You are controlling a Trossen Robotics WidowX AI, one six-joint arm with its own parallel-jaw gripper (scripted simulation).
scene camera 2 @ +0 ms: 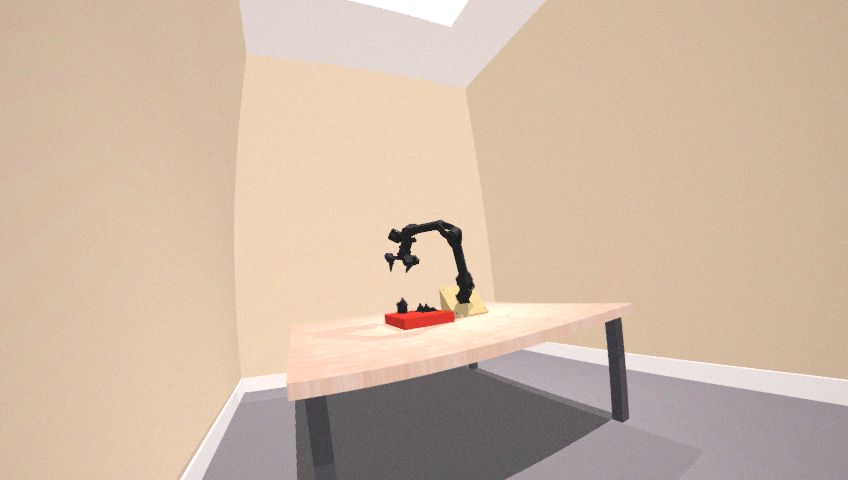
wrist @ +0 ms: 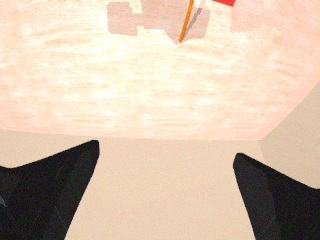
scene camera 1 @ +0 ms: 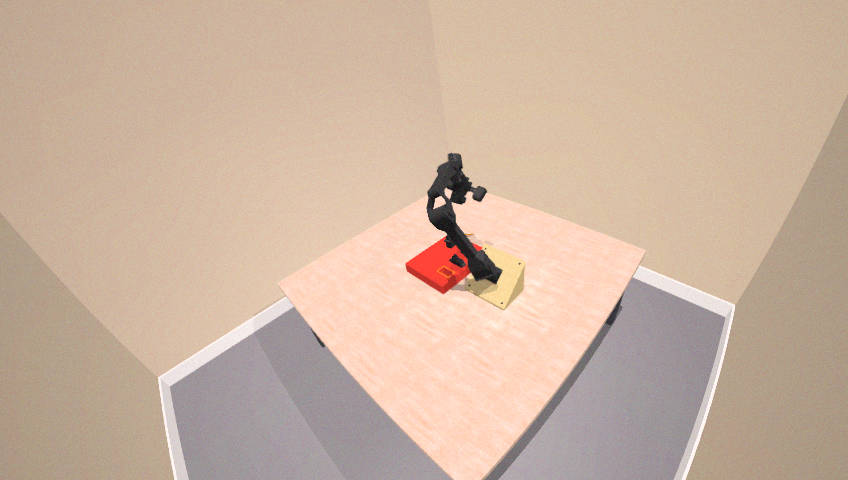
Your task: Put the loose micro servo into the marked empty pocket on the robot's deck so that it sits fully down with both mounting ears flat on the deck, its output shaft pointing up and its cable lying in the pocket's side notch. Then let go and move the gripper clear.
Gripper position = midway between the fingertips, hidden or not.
Note:
My gripper [wrist: 169,154] is open and holds nothing. Also in view: a red deck [scene camera 1: 424,265].

